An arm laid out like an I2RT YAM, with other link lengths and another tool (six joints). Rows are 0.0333 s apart.
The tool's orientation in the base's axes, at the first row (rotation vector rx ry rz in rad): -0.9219 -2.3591 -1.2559
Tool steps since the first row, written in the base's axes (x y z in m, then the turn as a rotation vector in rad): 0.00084 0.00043 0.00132 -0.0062 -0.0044 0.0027; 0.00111 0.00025 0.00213 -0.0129 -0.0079 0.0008; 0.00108 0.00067 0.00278 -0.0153 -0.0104 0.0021; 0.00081 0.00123 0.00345 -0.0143 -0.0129 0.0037; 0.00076 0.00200 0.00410 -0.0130 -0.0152 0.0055; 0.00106 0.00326 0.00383 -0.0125 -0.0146 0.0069; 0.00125 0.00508 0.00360 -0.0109 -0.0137 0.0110; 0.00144 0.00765 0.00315 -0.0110 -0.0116 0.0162; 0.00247 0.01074 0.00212 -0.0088 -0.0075 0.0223; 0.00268 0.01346 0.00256 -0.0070 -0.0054 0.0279; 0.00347 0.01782 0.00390 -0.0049 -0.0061 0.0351; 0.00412 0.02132 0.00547 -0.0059 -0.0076 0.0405
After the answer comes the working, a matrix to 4 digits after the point.
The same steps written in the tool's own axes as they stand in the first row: 0.00026 0.00156 -0.00037 0.0043 -0.0043 -0.0053; 0.00042 0.00217 -0.00097 0.0069 -0.0113 -0.0073; 0.00096 0.00272 -0.00099 0.0084 -0.0132 -0.0101; 0.00175 0.00319 -0.00092 0.0076 -0.0125 -0.0131; 0.00244 0.00387 -0.00065 0.0067 -0.0115 -0.0160; 0.00257 0.00442 0.00054 0.0073 -0.0100 -0.0162; 0.00302 0.00515 0.00218 0.0087 -0.0060 -0.0178; 0.00364 0.00604 0.00456 0.0124 -0.0020 -0.0190; 0.00354 0.00735 0.00771 0.0157 0.0049 -0.0190; 0.00469 0.00887 0.00971 0.0182 0.0105 -0.0204; 0.00654 0.01201 0.01256 0.0202 0.0161 -0.0250; 0.00828 0.01485 0.01457 0.0233 0.0182 -0.0293
The tool's axes in the first row as the columns of a matrix, in the base's axes (rounded; the answer above uses it unrounded):
-0.7435 0.6683 0.0245
0.3935 0.4075 0.8241
0.5407 0.6223 -0.5659

